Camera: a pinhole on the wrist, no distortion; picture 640 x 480 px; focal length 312.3 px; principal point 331.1 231.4 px. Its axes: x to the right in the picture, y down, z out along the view. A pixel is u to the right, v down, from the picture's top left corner.
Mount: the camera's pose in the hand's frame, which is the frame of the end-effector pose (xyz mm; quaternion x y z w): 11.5 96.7 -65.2 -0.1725 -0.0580 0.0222 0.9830
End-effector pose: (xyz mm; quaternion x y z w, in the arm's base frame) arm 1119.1 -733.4 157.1 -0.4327 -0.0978 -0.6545 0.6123
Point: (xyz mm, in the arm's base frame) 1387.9 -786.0 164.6
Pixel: 481.4 376.0
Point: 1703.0 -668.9 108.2
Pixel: 361.2 423.7
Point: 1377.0 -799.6 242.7
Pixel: 571.5 291.7
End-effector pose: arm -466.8 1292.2 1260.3 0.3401 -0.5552 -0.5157 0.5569
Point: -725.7 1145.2 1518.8
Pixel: 617.3 171.0
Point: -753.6 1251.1 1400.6
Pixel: 475.2 78.3
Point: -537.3 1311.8 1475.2
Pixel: 434.3 287.4
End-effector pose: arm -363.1 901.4 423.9 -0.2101 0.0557 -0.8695 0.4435
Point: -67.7 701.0 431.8
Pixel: 370.8 442.7
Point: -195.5 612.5 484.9
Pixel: 614.0 412.0
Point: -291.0 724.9 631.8
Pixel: 579.4 108.9
